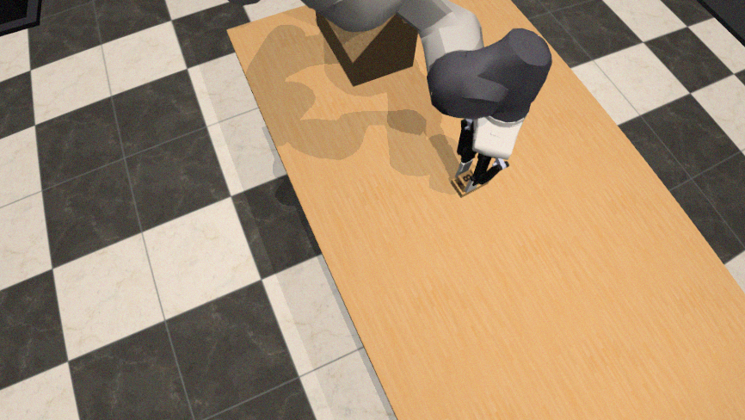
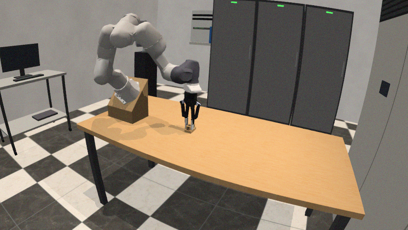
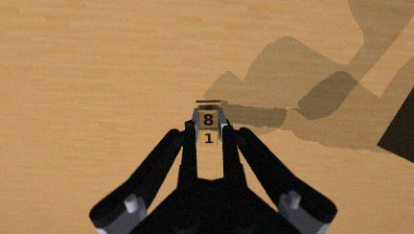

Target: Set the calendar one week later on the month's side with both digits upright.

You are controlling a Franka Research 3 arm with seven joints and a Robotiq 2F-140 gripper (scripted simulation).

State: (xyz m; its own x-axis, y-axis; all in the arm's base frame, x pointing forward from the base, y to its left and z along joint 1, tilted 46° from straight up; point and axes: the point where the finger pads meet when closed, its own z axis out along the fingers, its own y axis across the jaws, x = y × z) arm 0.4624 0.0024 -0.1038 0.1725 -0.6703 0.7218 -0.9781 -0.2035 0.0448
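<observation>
The wooden tray is 4 cm below my hand and 2 cm to the left of it.
</observation>
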